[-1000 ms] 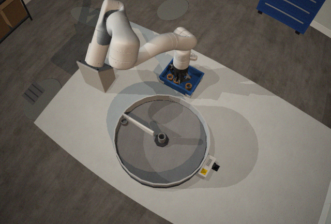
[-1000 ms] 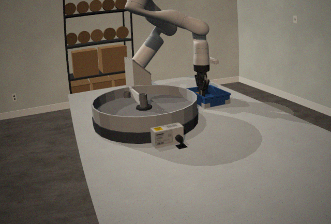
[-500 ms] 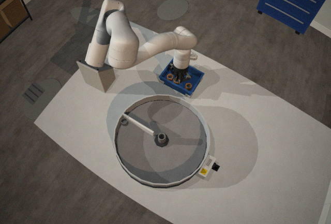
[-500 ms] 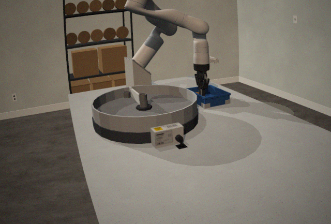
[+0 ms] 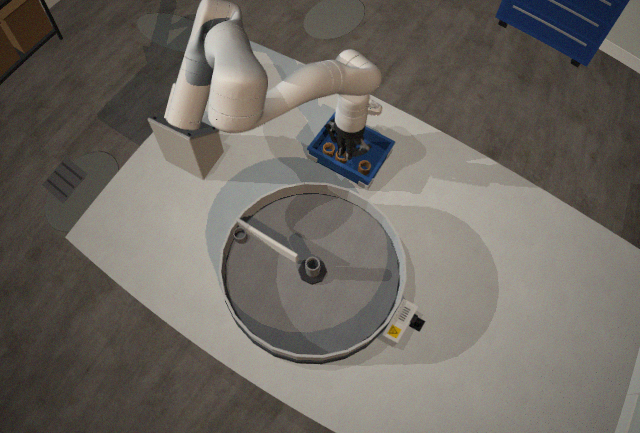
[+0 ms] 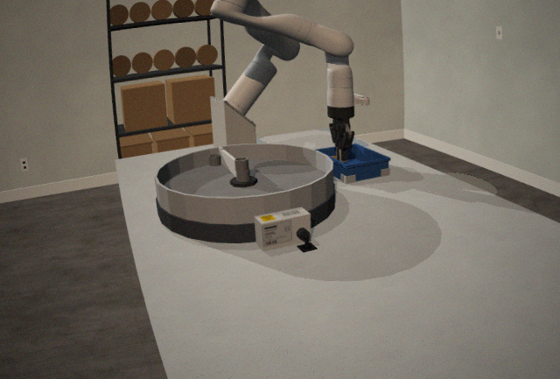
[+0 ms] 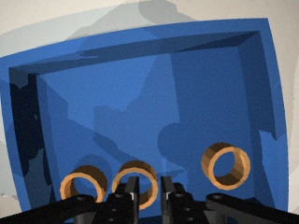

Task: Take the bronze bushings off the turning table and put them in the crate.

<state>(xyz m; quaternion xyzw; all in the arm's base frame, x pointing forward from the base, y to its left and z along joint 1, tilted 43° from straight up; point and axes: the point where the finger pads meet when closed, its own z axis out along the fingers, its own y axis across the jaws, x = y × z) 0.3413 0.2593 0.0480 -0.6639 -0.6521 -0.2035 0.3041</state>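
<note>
My hand is 3 cm to the right of the blue crate and 3 cm above it. From my hand the other things lie so: turning table 12 cm ahead, 32 cm to the right.
</note>
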